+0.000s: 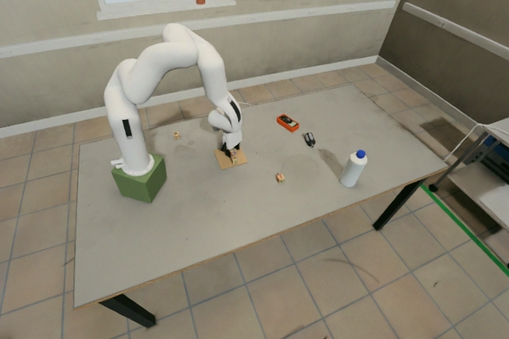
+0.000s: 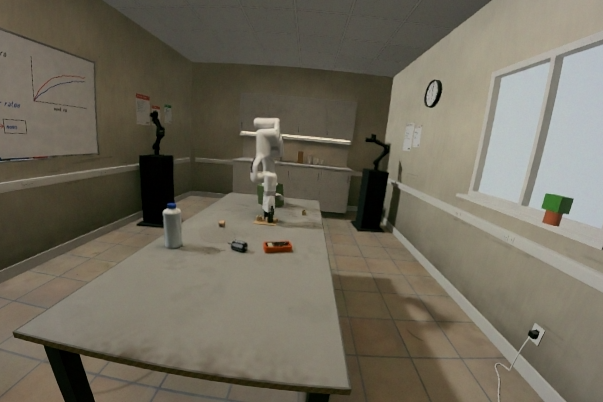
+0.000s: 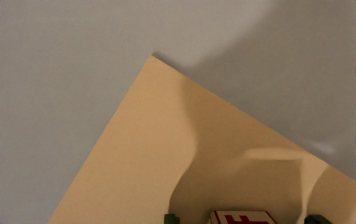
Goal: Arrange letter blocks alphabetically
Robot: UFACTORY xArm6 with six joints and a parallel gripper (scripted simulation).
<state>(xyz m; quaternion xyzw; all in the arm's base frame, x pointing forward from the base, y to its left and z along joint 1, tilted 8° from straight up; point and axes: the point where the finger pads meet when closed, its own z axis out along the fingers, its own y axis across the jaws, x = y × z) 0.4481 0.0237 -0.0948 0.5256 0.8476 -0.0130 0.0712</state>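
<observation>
My hand is 2 cm past the tan mat, 2 cm above it and 1 cm to the left of it. Round my hand: white bottle (43 cm ahead, 40 cm to the right, 7 cm above); then orange meter (39 cm ahead, 8 cm to the left, 1 cm below); then small black object (42 cm ahead, 11 cm to the right, 1 cm below).
</observation>
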